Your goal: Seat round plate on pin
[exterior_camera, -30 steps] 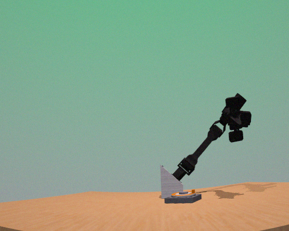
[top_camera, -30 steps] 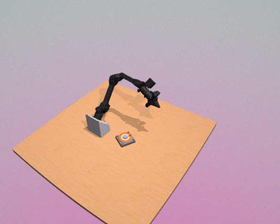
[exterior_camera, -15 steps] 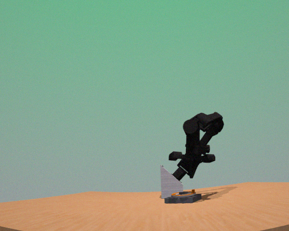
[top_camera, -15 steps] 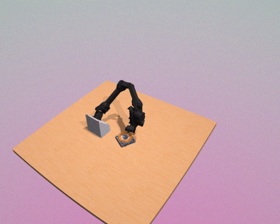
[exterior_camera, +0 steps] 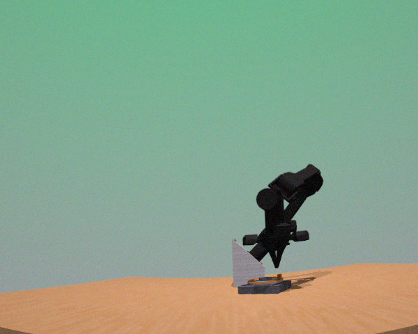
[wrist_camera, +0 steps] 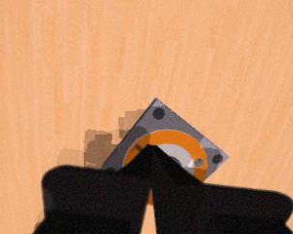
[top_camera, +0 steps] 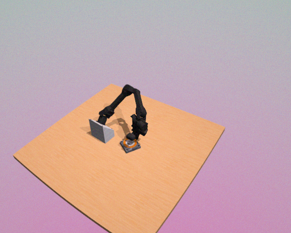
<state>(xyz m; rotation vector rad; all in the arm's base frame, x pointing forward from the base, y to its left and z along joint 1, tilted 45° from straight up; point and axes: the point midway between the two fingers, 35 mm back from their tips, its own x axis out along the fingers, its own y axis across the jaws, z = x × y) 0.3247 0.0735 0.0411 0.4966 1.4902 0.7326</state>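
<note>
My gripper tip is 4 cm past the grey base, 3 cm to the left of it and 5 cm above it.
</note>
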